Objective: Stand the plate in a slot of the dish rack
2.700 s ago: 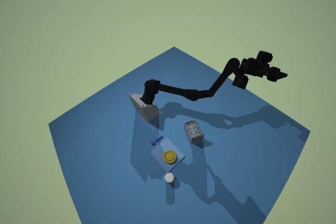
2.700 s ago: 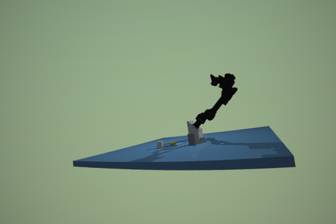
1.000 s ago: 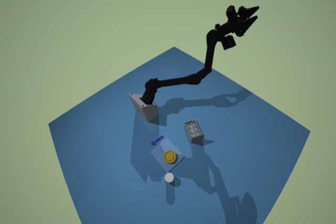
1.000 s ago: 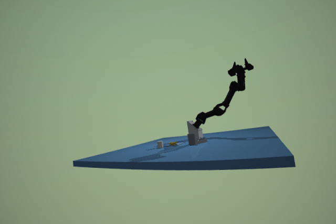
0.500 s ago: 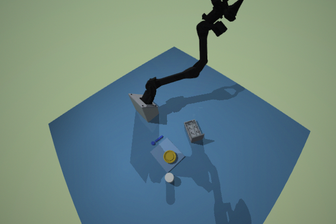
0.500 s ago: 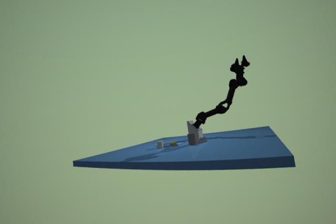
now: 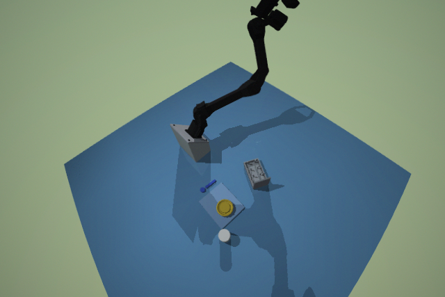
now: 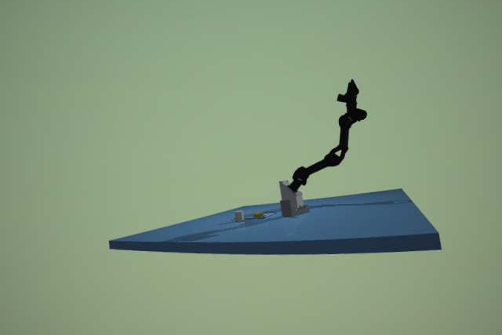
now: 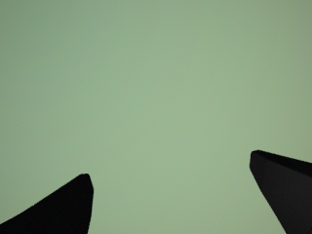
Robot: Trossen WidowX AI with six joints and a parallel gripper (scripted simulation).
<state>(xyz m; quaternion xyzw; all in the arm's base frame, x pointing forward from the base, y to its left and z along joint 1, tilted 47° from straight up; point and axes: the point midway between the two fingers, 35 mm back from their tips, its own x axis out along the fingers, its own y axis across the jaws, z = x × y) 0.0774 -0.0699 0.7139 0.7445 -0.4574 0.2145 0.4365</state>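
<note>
My gripper tip is 230 mm short of the yellow plate, 590 mm to the left of it and 670 mm above it. From my gripper tip the other things lie so: pale blue mat 200 mm ahead, 590 mm to the right, 680 mm below; then grey dish rack 210 mm ahead, 390 mm to the right, 660 mm below; then blue spoon 100 mm ahead, 590 mm to the right, 680 mm below.
</note>
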